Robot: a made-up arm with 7 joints.
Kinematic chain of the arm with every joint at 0, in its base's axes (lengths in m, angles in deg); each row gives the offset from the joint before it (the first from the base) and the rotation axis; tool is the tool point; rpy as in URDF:
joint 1: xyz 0 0 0.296 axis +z
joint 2: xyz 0 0 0 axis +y
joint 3: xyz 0 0 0.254 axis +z
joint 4: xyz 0.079 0 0 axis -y
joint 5: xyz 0.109 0 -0.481 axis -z
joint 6: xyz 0 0 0 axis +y
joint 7: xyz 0.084 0 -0.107 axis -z
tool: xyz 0 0 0 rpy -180 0 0
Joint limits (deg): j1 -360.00..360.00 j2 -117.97..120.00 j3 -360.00..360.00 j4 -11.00..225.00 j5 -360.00..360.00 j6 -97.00..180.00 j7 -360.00..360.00
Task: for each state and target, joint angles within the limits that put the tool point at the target. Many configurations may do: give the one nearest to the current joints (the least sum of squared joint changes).
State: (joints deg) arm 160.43 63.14 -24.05 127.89 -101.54 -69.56 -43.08
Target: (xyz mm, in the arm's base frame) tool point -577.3 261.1 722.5
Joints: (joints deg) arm 155.29 33.14 -26.36 145.53 -93.23 -54.12 -43.08
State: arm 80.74 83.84 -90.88 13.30 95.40 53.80 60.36
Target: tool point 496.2 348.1 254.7
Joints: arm 132.17 81.38 -91.62 46.64 97.13 58.30 60.36
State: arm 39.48 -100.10 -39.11 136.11 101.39 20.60 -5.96
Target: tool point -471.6 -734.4 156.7
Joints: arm 39.47 -114.83 -43.41 145.09 100.58 20.20 -5.96
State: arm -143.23 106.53 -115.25 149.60 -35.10 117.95 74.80
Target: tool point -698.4 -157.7 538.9
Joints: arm -143.85 91.97 -121.31 142.63 -35.66 121.52 74.80
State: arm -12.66 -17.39 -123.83 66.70 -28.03 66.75 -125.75
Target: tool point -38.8 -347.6 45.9
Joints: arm -2.34 -22.82 -103.46 31.16 -18.01 94.89 -125.75
